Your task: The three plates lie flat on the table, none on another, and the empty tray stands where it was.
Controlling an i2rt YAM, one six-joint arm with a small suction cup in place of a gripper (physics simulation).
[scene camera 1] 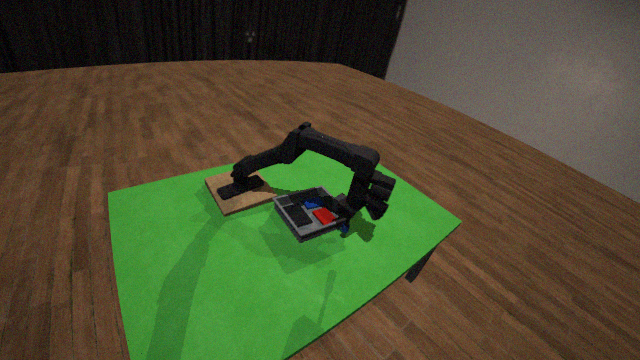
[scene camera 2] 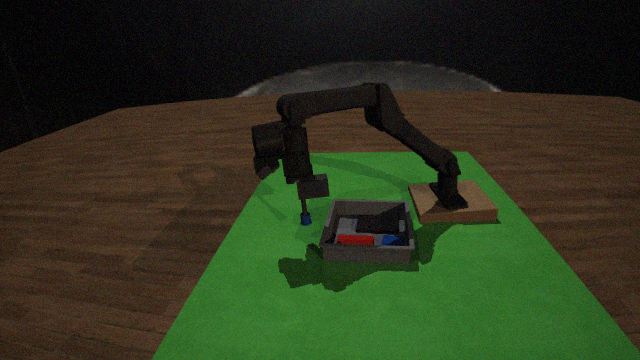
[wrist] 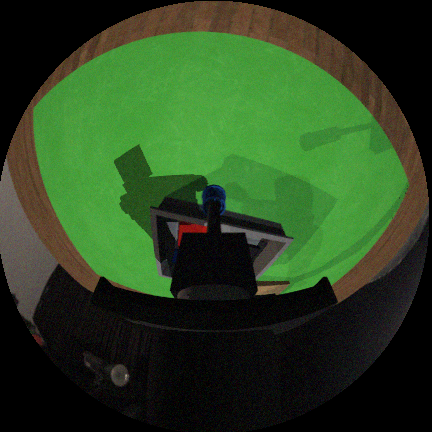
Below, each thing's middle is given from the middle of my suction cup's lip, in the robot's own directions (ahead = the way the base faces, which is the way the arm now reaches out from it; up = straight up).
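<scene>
Suction cup 16 cm past the grey tray (scene camera 2: 342,218), 1 cm to the left of it, 4 cm above it. Black plate (scene camera 2: 365,223): 20 cm behind my suction cup, 6 cm to the right of it, 6 cm below it.
</scene>
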